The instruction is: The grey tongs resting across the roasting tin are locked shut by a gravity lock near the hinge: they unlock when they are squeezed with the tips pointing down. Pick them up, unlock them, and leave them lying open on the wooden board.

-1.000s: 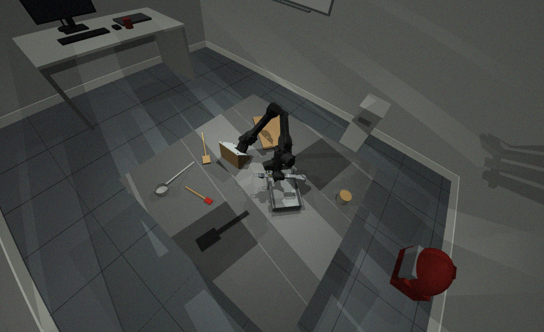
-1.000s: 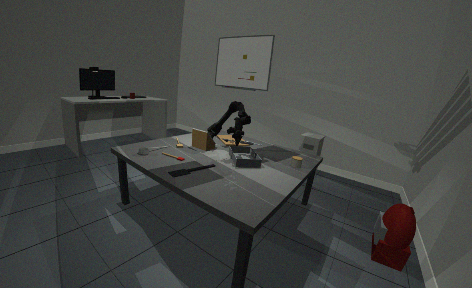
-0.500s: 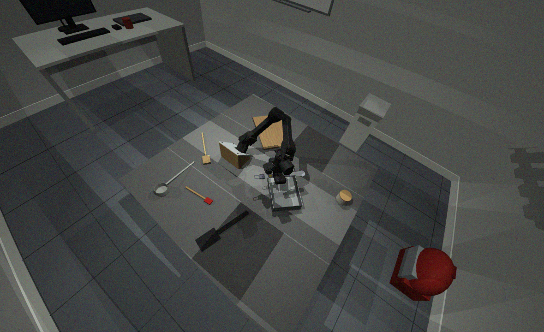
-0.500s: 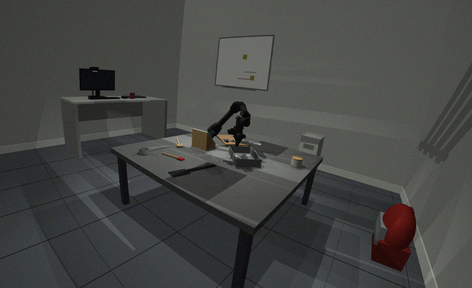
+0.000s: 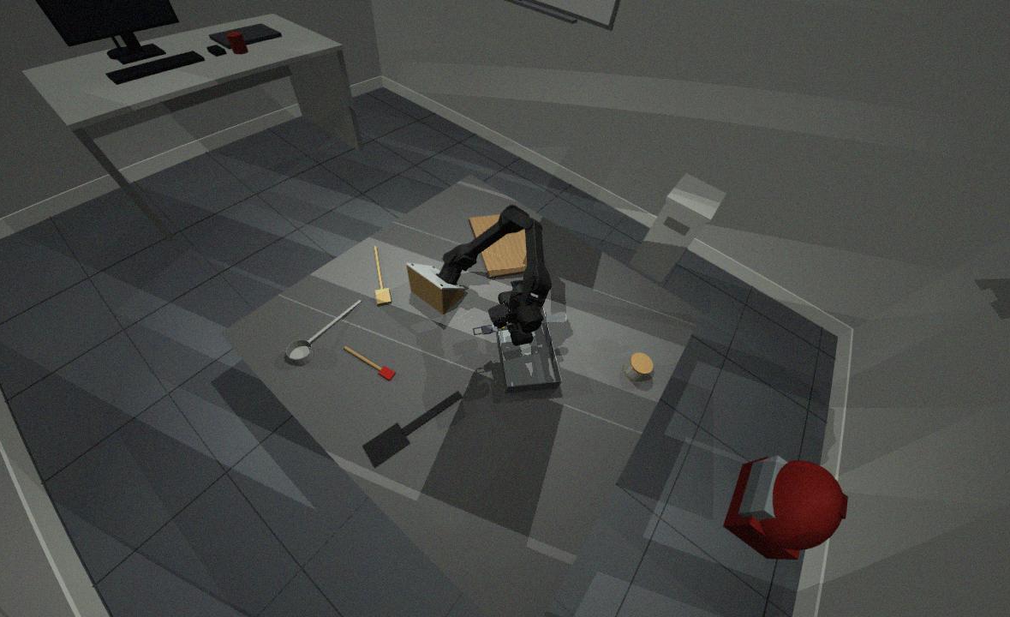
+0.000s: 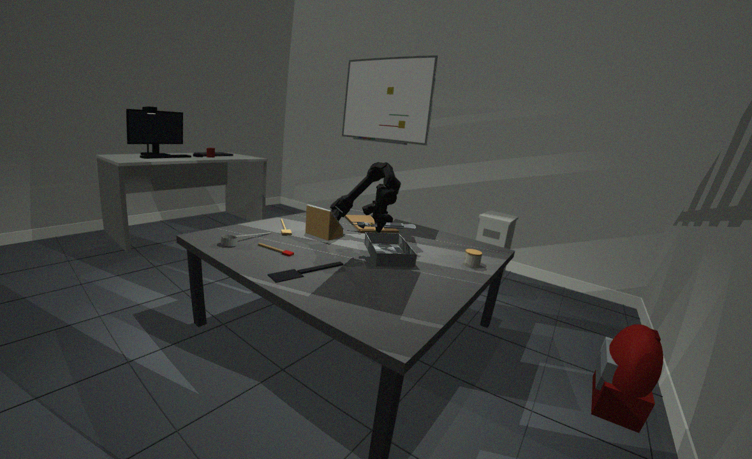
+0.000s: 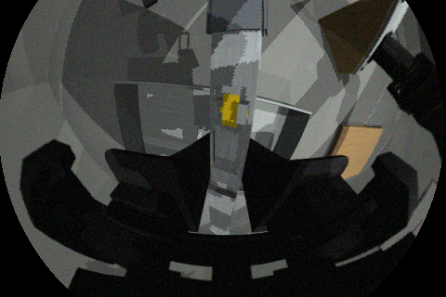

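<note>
My gripper tip is 2 cm past the yellow lock piece, 3 cm to the left of it and 4 cm below it. The rest, counted from my gripper tip: red-tipped spatula: 26 cm behind, 37 cm to the right, 10 cm below; then black turner: 2 cm behind, 42 cm to the right, 10 cm below; then roasting tin: 6 cm ahead, 3 cm to the left, 7 cm below.
</note>
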